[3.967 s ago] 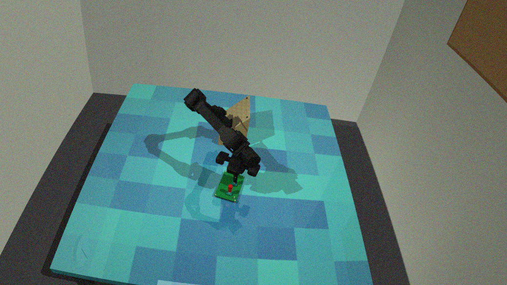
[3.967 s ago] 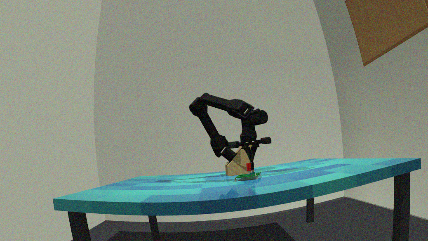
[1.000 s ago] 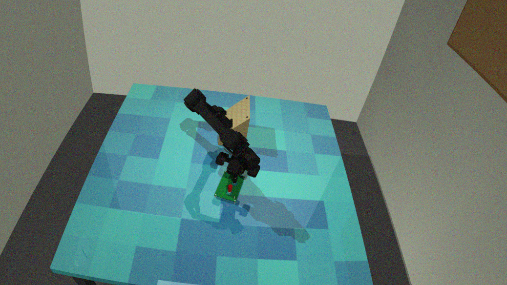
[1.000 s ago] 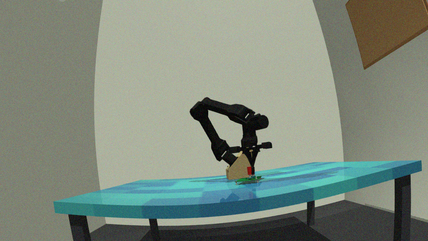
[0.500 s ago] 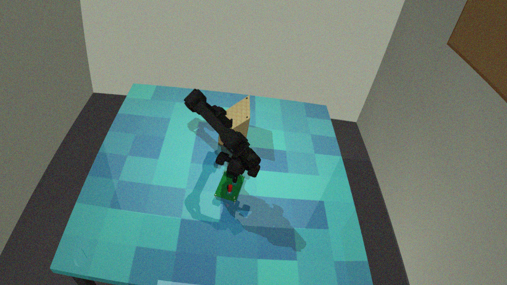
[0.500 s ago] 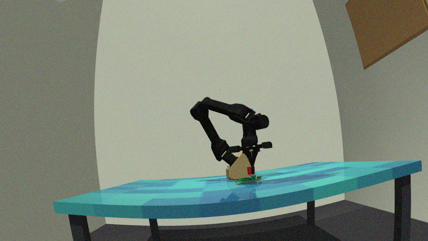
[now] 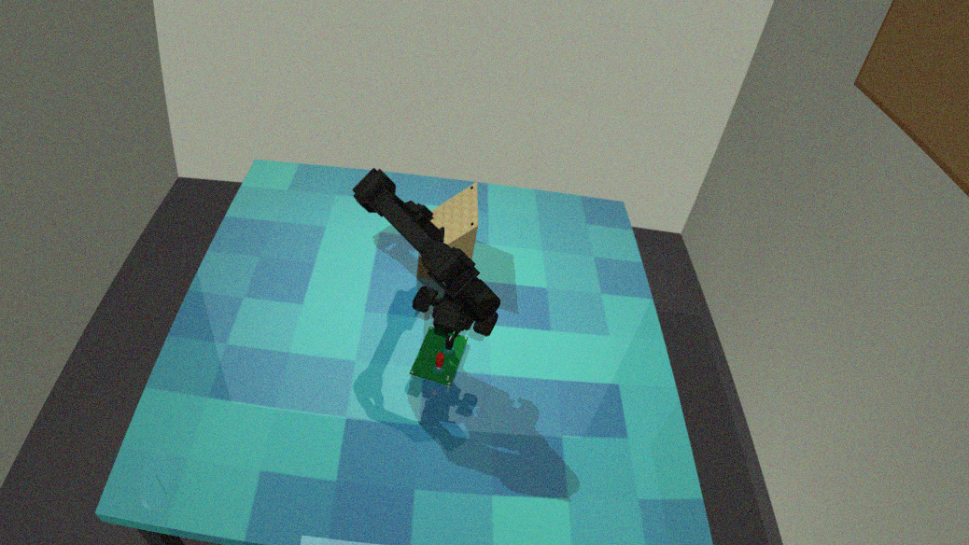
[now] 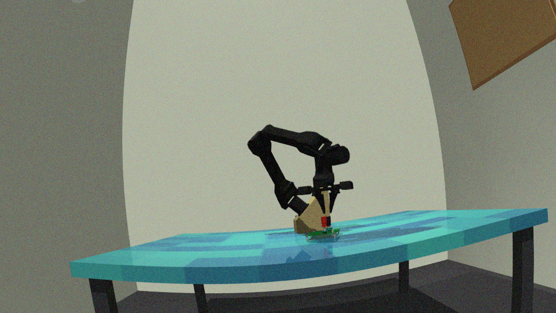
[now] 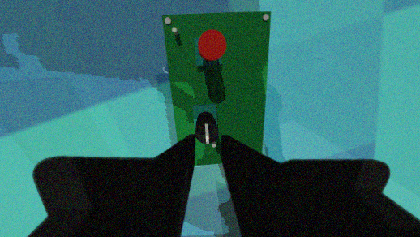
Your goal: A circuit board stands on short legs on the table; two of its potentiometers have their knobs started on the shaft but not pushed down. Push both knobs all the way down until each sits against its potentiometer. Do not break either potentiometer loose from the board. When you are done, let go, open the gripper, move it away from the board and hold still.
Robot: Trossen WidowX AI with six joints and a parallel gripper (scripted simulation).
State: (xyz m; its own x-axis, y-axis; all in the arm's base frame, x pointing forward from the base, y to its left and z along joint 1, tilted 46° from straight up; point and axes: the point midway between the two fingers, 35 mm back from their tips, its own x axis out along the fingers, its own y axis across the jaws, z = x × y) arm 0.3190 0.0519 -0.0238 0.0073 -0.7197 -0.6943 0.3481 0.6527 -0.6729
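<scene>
Right now my gripper tip is 20 mm above the black knob. Also, from my gripper tip: red knob 60 mm ahead, 20 mm to the right, 30 mm below.
</scene>
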